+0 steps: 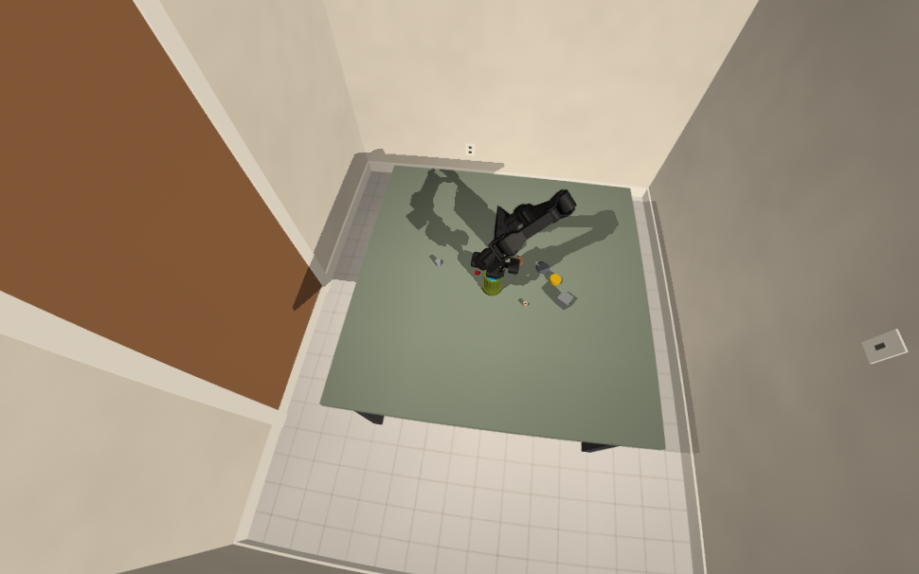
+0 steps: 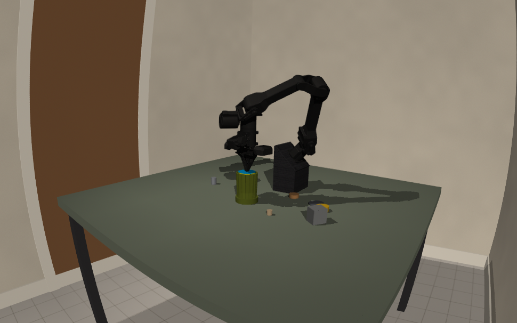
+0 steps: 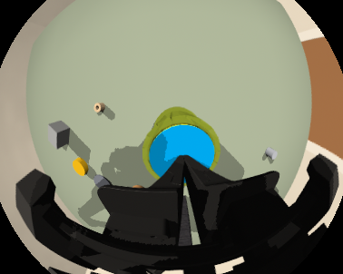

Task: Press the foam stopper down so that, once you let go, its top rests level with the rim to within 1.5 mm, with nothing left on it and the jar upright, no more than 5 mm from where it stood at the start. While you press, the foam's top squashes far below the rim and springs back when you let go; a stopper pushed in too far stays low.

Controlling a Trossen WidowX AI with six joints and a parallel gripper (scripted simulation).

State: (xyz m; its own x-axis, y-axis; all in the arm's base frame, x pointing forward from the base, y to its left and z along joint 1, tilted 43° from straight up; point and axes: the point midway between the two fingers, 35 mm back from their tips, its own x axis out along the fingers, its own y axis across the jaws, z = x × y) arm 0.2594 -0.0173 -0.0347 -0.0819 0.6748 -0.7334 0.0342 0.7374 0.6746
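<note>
The blue foam stopper is 5 cm below my hand. Also, from my hand: brown disc (15 cm behind, 11 cm to the left, 14 cm below); then tan peg (6 cm ahead, 15 cm to the left, 14 cm below); then red dot (6 cm behind, 7 cm to the right, 15 cm below).
</note>
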